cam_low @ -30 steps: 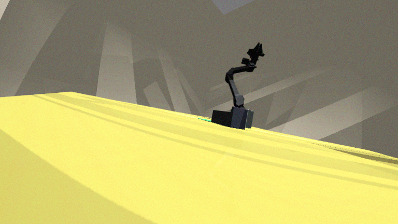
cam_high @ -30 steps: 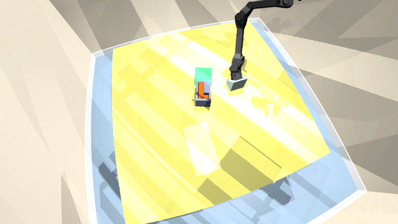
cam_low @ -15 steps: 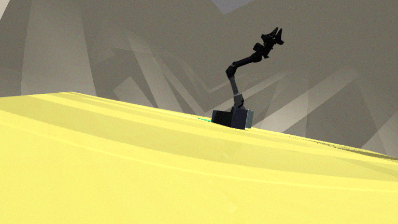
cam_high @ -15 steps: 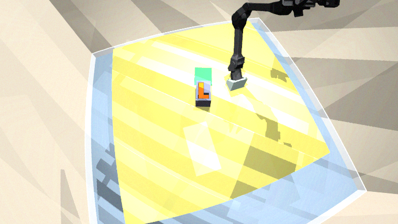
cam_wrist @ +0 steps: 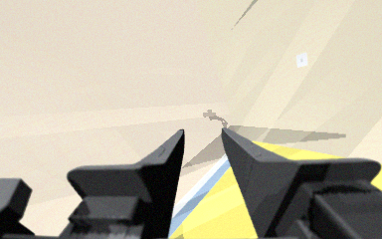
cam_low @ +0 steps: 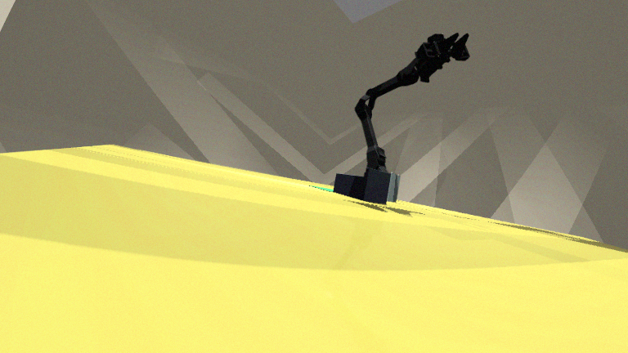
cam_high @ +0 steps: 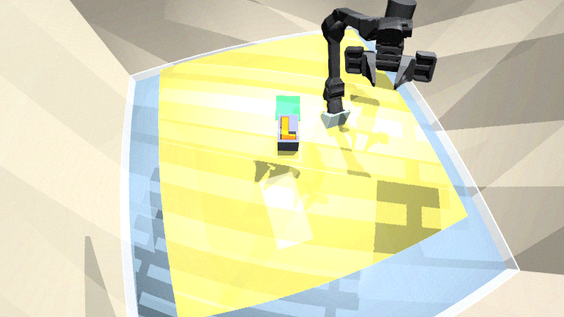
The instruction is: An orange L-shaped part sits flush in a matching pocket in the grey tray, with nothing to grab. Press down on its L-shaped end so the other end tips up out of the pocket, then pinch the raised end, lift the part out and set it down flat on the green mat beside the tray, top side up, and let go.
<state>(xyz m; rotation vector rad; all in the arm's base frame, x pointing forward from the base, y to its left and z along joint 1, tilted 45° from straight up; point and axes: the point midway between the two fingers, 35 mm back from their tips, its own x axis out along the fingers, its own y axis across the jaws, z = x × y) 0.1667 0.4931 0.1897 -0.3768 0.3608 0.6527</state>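
The orange L-shaped part is 80 mm ahead of my gripper tip, 230 mm to the right of it and 530 mm below it. From my gripper tip the other things lie so: green mat: 20 mm ahead, 380 mm to the right, 590 mm below.
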